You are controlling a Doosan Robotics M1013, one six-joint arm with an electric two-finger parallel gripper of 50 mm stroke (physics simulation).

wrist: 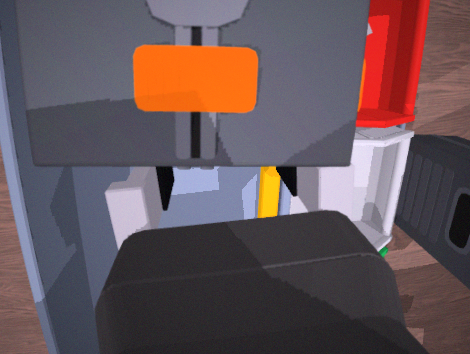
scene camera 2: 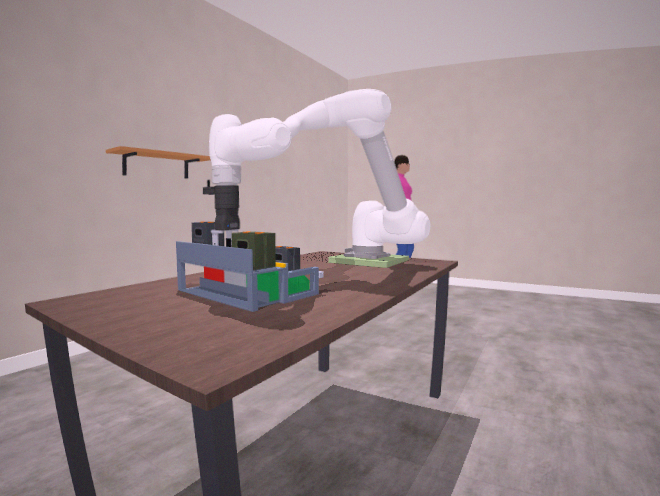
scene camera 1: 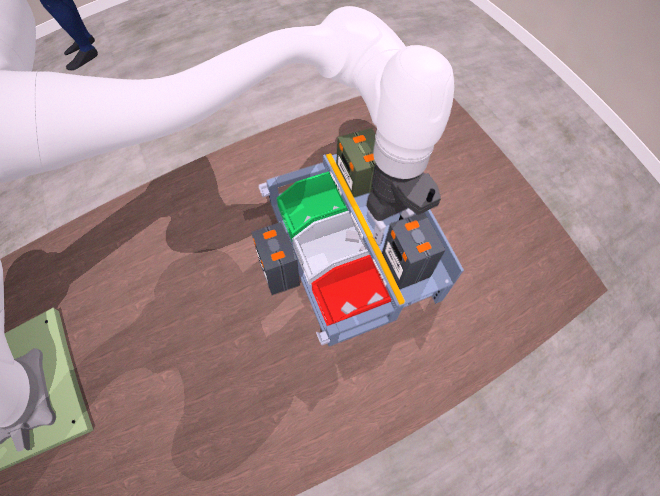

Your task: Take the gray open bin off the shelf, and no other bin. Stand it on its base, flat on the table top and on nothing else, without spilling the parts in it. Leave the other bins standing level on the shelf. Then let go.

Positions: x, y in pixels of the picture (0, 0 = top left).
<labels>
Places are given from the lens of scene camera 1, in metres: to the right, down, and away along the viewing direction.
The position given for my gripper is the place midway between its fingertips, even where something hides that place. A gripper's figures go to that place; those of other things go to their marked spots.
my gripper (scene camera 1: 389, 233): 0.12, -0.03, 0.87
gray open bin (scene camera 1: 321, 246): -0.02, 0.00, 0.99
green bin (scene camera 1: 315, 196): -0.03, -0.12, 1.05
red bin (scene camera 1: 356, 282): 0.06, 0.07, 0.96
</labels>
